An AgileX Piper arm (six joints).
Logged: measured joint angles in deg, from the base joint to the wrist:
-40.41, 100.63, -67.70, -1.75, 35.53, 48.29
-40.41, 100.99, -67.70, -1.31, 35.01, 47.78
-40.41, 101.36, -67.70, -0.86, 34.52, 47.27
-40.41, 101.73, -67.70, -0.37, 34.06, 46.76
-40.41, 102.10, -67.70, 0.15, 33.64, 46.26
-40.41, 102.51, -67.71, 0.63, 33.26, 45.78
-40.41, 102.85, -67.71, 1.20, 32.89, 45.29
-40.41, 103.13, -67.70, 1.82, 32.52, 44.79
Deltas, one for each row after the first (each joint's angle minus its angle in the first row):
0.00, 0.36, 0.00, 0.44, -0.52, -0.51
0.00, 0.73, 0.00, 0.89, -1.01, -1.02
0.00, 1.10, 0.00, 1.38, -1.47, -1.53
0.00, 1.47, 0.00, 1.90, -1.89, -2.03
0.00, 1.88, -0.01, 2.38, -2.27, -2.51
0.00, 2.22, -0.01, 2.95, -2.64, -3.00
0.00, 2.50, 0.00, 3.57, -3.01, -3.50

